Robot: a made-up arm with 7 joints. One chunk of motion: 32 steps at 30 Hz.
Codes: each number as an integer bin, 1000 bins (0 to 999) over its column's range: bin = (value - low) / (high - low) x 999, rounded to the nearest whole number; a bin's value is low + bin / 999 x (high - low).
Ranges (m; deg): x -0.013..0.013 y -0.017..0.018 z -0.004..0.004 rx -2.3..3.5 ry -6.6..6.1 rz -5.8..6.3
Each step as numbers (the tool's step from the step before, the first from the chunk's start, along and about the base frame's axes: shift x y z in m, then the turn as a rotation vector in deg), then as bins.
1 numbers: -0.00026 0.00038 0.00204 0.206 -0.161 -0.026
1 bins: 490 496 754 432 507 477
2 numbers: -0.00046 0.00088 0.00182 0.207 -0.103 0.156
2 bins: 482 510 727 432 511 492
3 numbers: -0.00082 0.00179 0.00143 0.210 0.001 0.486
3 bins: 468 536 678 432 519 519
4 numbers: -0.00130 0.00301 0.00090 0.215 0.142 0.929
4 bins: 450 571 612 433 530 556
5 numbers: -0.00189 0.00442 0.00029 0.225 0.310 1.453
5 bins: 427 611 536 435 544 599
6 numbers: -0.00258 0.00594 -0.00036 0.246 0.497 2.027
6 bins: 400 655 455 439 558 646
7 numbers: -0.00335 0.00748 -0.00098 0.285 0.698 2.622
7 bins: 371 699 377 445 574 695
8 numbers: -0.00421 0.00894 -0.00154 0.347 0.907 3.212
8 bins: 338 740 307 456 591 744
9 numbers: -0.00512 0.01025 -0.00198 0.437 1.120 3.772
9 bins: 303 778 252 471 607 790
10 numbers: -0.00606 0.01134 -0.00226 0.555 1.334 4.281
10 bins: 267 809 217 492 624 832
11 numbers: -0.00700 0.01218 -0.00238 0.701 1.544 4.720
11 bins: 231 833 202 517 641 869
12 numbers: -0.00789 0.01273 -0.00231 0.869 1.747 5.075
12 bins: 196 849 211 546 657 898
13 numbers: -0.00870 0.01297 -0.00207 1.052 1.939 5.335
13 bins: 165 855 241 577 672 919
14 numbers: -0.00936 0.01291 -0.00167 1.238 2.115 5.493
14 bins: 140 854 291 609 686 932
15 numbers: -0.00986 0.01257 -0.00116 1.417 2.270 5.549
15 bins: 121 844 355 640 698 937
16 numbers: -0.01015 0.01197 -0.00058 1.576 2.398 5.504
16 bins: 110 827 427 668 708 933
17 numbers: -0.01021 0.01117 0.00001 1.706 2.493 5.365
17 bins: 107 804 501 690 715 922
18 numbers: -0.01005 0.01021 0.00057 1.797 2.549 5.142
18 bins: 113 777 571 706 720 903
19 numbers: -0.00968 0.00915 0.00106 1.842 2.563 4.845
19 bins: 128 746 632 713 721 879
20 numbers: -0.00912 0.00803 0.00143 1.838 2.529 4.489
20 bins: 149 714 678 713 718 849
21 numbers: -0.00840 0.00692 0.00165 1.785 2.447 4.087
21 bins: 177 683 706 704 712 816
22 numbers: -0.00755 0.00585 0.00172 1.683 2.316 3.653
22 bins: 209 652 714 686 701 780
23 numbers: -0.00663 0.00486 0.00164 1.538 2.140 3.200
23 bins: 245 624 704 661 688 743
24 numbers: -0.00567 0.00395 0.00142 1.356 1.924 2.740
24 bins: 282 598 677 630 671 705
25 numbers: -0.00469 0.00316 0.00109 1.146 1.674 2.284
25 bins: 319 575 636 594 651 667
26 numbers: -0.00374 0.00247 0.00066 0.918 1.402 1.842
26 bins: 356 556 582 554 629 631
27 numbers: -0.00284 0.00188 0.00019 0.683 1.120 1.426
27 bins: 390 539 523 514 607 597
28 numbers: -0.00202 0.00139 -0.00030 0.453 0.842 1.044
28 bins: 422 525 462 474 585 565
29 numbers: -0.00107 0.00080 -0.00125 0.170 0.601 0.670
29 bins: 458 508 343 425 566 534
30 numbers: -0.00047 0.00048 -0.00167 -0.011 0.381 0.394
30 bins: 481 499 291 394 549 511
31 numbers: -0.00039 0.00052 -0.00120 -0.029 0.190 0.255
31 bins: 485 500 350 391 534 500
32 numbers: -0.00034 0.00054 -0.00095 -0.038 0.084 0.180
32 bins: 486 501 381 390 526 494
